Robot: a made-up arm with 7 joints. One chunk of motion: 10 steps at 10 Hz.
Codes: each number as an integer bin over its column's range. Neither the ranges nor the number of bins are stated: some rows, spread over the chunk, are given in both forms.
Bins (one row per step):
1: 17 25 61 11 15 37 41
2: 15 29 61 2 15 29 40
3: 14 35 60 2 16 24 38
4: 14 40 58 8 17 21 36
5: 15 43 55 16 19 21 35
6: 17 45 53 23 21 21 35
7: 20 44 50 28 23 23 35
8: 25 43 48 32 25 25 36
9: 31 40 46 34 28 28 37
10: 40 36 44 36 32 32 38
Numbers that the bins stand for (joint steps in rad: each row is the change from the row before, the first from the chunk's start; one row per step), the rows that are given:
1: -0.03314 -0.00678 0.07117 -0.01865 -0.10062 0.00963 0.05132
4: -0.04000 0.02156 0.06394 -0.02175 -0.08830 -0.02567 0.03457
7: -0.02629 0.02911 0.04463 -0.00111 -0.05135 -0.02125 0.03122
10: 0.01943 0.01400 0.03016 0.00714 0.00408 -0.00140 0.04127
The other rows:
2: -0.03771 0.00078 0.07117 -0.02794 -0.10062 -0.00802 0.04797
3: -0.04000 0.01211 0.06876 -0.02794 -0.09446 -0.01905 0.04127
5: -0.03771 0.02722 0.05670 -0.01349 -0.07598 -0.02567 0.03122
6: -0.03314 0.03100 0.05187 -0.00627 -0.06367 -0.02567 0.03122
8: -0.01486 0.02722 0.03981 0.00302 -0.03903 -0.01684 0.03457
9: -0.00114 0.02156 0.03498 0.00508 -0.02056 -0.01022 0.03792

